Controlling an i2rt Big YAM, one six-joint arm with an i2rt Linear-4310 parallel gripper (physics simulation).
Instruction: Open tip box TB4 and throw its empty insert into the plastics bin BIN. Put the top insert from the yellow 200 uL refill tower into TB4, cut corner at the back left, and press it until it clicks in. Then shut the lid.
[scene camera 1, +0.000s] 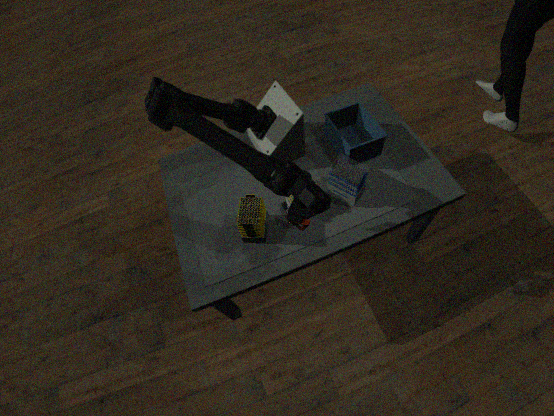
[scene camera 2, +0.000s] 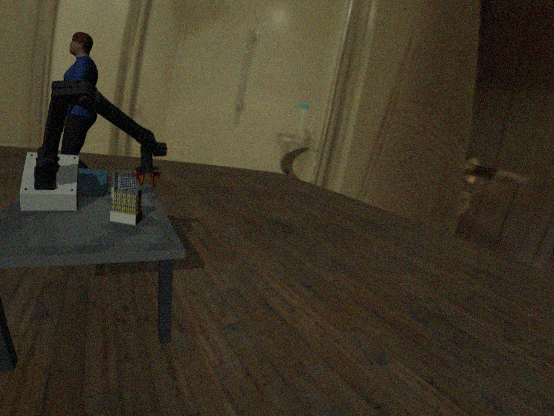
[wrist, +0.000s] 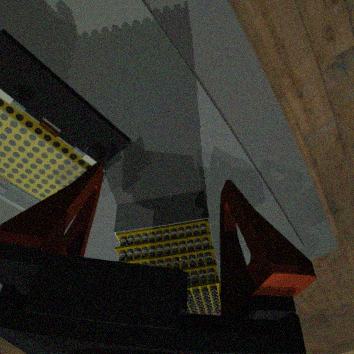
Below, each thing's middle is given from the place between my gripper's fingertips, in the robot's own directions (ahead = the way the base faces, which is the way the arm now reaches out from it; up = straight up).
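Labels:
Looking at the blue bin (scene camera 1: 352, 131), I find my hand 7 cm above it. My hand is also 39 cm to the right of the bin and 27 cm beyond it.

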